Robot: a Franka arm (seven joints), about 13 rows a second.
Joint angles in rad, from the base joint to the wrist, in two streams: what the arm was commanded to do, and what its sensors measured. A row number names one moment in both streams.
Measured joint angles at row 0:
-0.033 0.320 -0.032 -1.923 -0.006 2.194 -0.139
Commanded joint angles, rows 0 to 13:
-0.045 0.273 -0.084 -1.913 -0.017 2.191 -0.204
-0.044 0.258 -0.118 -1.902 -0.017 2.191 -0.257
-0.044 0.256 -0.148 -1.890 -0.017 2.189 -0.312
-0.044 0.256 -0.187 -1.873 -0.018 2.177 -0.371
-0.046 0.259 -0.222 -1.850 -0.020 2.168 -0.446
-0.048 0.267 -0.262 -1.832 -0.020 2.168 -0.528
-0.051 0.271 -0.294 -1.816 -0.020 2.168 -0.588
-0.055 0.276 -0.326 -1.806 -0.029 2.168 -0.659
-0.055 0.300 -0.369 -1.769 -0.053 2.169 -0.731
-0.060 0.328 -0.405 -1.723 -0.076 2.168 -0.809
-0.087 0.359 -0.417 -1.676 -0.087 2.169 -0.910
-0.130 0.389 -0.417 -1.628 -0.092 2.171 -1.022
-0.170 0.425 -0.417 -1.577 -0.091 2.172 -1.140
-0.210 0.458 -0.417 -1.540 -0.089 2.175 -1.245
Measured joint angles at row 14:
-0.147 0.365 -0.418 -1.660 -0.079 2.189 -1.082
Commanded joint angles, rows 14 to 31:
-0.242 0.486 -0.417 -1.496 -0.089 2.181 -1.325
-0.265 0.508 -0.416 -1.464 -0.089 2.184 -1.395
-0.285 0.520 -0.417 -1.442 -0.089 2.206 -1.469
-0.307 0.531 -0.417 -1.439 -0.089 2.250 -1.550
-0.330 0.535 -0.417 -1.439 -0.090 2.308 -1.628
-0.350 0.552 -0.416 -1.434 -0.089 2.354 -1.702
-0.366 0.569 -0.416 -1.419 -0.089 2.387 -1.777
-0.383 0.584 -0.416 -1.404 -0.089 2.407 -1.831
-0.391 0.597 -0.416 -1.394 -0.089 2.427 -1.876
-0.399 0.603 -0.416 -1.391 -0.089 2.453 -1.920
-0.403 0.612 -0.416 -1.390 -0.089 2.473 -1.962
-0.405 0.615 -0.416 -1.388 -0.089 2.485 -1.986
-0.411 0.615 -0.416 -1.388 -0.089 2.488 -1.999
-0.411 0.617 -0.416 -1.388 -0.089 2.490 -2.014
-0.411 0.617 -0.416 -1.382 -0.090 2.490 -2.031
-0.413 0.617 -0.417 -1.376 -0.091 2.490 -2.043
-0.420 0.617 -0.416 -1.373 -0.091 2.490 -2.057
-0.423 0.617 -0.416 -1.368 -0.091 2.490 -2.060
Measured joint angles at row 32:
-0.405 0.602 -0.418 -1.403 -0.079 2.483 -2.037
